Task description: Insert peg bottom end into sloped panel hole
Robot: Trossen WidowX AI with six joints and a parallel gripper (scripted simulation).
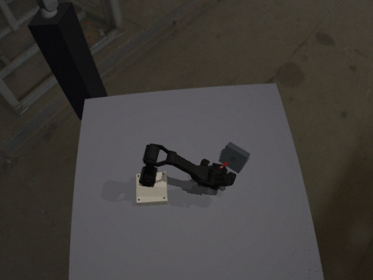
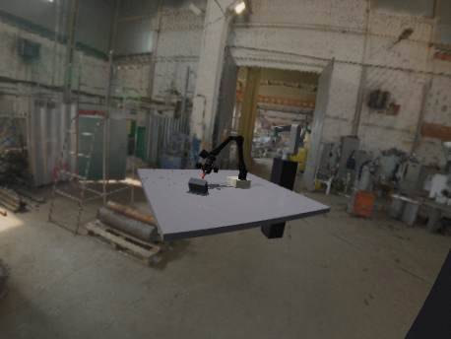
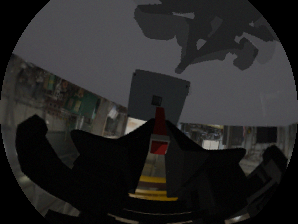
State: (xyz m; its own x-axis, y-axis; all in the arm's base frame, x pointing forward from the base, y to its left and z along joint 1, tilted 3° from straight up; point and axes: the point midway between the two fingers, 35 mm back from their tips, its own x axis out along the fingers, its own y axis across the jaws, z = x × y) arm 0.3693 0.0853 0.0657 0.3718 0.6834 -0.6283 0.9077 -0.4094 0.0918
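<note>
Right now the grey sloped panel is 9 cm to the left of my gripper tip, 7 cm below it and 6 cm ahead of it. Round my gripper tip: red peg 1 cm to the right, 1 cm behind, 1 cm above.
</note>
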